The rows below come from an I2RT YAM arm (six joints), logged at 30 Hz.
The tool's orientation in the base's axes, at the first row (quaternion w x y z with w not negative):
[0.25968, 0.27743, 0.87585, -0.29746]
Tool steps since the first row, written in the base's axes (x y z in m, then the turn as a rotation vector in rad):
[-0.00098, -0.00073, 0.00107, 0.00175, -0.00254, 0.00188]
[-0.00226, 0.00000, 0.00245, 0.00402, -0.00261, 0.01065]
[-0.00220, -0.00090, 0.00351, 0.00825, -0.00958, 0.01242]
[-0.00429, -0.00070, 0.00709, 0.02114, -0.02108, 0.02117]
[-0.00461, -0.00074, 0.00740, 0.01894, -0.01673, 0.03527]
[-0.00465, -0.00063, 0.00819, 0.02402, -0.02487, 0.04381]
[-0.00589, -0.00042, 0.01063, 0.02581, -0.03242, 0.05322]
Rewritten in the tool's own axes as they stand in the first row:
[-0.00021, -0.00152, -0.00053, -0.00325, -0.00129, 0.00090]
[0.00009, -0.00237, -0.00234, -0.01033, -0.00319, -0.00443]
[-0.00091, -0.00333, -0.00245, -0.01674, -0.00581, 0.00022]
[-0.00158, -0.00589, -0.00566, -0.03515, -0.00855, 0.00558]
[-0.00155, -0.00624, -0.00594, -0.04088, -0.01236, -0.00765]
[-0.00198, -0.00649, -0.00656, -0.05249, -0.01777, -0.00664]
[-0.00254, -0.00806, -0.00874, -0.06210, -0.02522, -0.00758]

